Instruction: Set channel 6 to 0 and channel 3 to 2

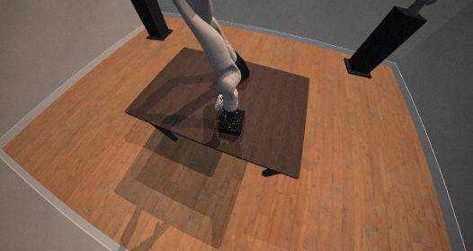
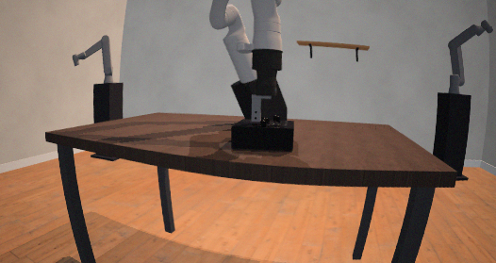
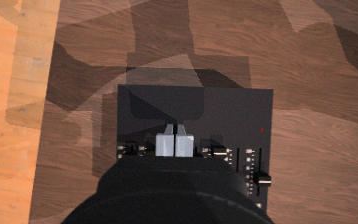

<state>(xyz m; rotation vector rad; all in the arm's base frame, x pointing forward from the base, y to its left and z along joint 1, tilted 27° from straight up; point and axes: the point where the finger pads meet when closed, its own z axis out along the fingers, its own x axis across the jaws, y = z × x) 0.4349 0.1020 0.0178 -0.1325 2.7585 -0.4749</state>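
Now: the channel 2 fader cap 20 mm to the left of my hand, 20 mm ahead of it and 10 mm below it. Also, from my hand: channel 5 fader cap (40 mm behind, 10 mm to the left, 10 mm below); then channel 4 fader cap (20 mm to the left, 20 mm behind, 10 mm below); then channel 3 fader cap (20 mm to the left, 10 mm below).
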